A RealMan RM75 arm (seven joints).
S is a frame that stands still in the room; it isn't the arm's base.
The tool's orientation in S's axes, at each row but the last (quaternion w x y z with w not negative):
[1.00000 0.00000 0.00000 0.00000]
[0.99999 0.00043 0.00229 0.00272]
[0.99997 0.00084 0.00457 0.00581]
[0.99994 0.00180 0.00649 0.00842]
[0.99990 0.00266 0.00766 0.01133]
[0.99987 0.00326 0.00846 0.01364]
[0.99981 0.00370 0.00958 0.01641]
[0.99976 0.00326 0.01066 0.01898]
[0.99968 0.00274 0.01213 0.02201]
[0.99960 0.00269 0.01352 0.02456]
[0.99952 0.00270 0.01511 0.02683]
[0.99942 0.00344 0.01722 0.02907]
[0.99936 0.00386 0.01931 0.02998]
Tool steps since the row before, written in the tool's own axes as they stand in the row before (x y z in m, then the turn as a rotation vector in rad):
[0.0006 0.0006 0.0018 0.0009 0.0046 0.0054]
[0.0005 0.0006 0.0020 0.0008 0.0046 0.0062]
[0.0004 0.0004 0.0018 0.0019 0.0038 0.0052]
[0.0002 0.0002 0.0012 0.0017 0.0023 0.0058]
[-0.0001 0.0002 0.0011 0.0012 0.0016 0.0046]
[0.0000 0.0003 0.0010 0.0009 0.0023 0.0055]
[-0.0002 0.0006 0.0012 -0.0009 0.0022 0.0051]
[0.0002 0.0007 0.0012 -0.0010 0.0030 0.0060]
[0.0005 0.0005 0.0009 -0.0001 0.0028 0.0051]
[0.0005 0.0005 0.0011 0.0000 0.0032 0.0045]
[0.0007 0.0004 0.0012 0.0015 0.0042 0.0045]
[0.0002 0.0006 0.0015 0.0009 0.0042 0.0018]
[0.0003 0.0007 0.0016 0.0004 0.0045 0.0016]
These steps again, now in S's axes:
[0.0006 0.0006 0.0018 0.0009 0.0046 0.0054]
[0.0005 0.0006 0.0020 0.0008 0.0046 0.0062]
[0.0004 0.0004 0.0018 0.0019 0.0038 0.0052]
[0.0002 0.0002 0.0012 0.0017 0.0023 0.0058]
[-0.0001 0.0002 0.0011 0.0012 0.0016 0.0046]
[0.0000 0.0003 0.0010 0.0009 0.0023 0.0055]
[-0.0002 0.0006 0.0012 -0.0009 0.0021 0.0051]
[0.0002 0.0007 0.0012 -0.0010 0.0029 0.0060]
[0.0005 0.0005 0.0009 -0.0001 0.0028 0.0051]
[0.0005 0.0005 0.0011 0.0000 0.0032 0.0045]
[0.0007 0.0004 0.0012 0.0014 0.0043 0.0045]
[0.0002 0.0006 0.0015 0.0007 0.0042 0.0018]
[0.0003 0.0007 0.0016 0.0002 0.0045 0.0016]

